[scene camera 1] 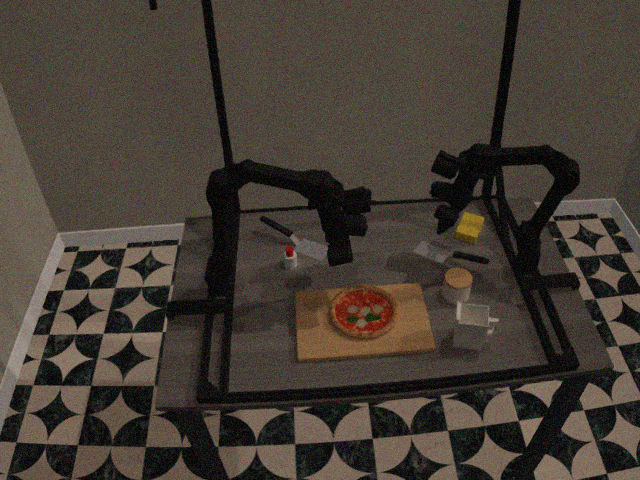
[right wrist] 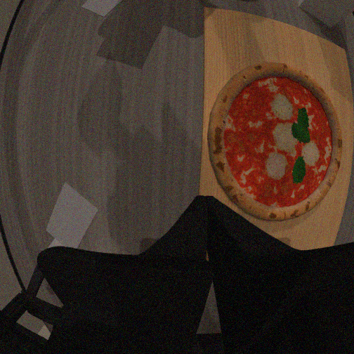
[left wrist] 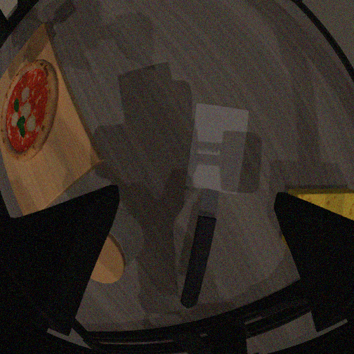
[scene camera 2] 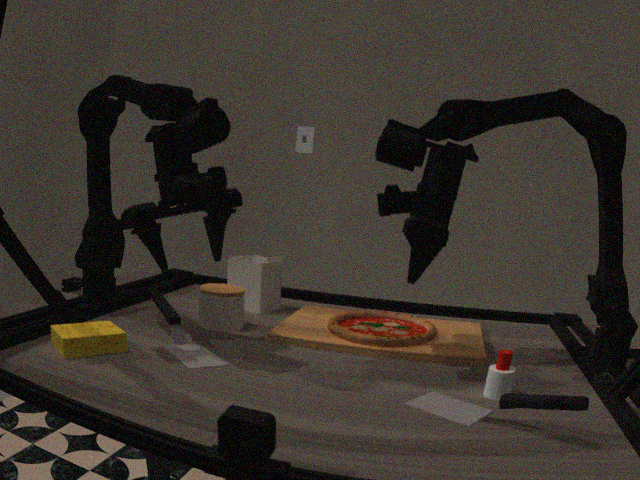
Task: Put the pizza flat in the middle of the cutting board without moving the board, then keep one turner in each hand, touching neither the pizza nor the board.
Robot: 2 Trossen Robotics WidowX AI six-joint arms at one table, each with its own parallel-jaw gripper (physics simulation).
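Note:
The pizza [scene camera 1: 361, 312] [scene camera 2: 382, 329] [left wrist: 28, 112] [right wrist: 277, 145] lies flat near the middle of the cutting board [scene camera 1: 413, 335] [scene camera 2: 465, 341] [left wrist: 65, 175] [right wrist: 225, 40]. One turner [scene camera 1: 470, 257] [scene camera 2: 165, 308] [left wrist: 200, 257] lies on the table, black handle toward the left arm's base. The other turner [scene camera 1: 275, 226] [scene camera 2: 543, 401] [right wrist: 72, 212] lies behind the board in scene camera 1. My left gripper [scene camera 1: 442, 227] [scene camera 2: 191, 264] [left wrist: 200, 197] is wide open and empty, above the table near the first turner. My right gripper [scene camera 1: 340, 258] [scene camera 2: 412, 280] [right wrist: 203, 203] is shut, empty, above the table.
A yellow sponge [scene camera 1: 469, 227] [scene camera 2: 88, 338] [left wrist: 325, 200] lies near the first turner. A lidded jar [scene camera 1: 457, 285] [scene camera 2: 221, 308] and a white container [scene camera 1: 471, 330] [scene camera 2: 253, 281] stand beside the board. A red-capped bottle [scene camera 1: 290, 259] [scene camera 2: 499, 379] stands close to the second turner.

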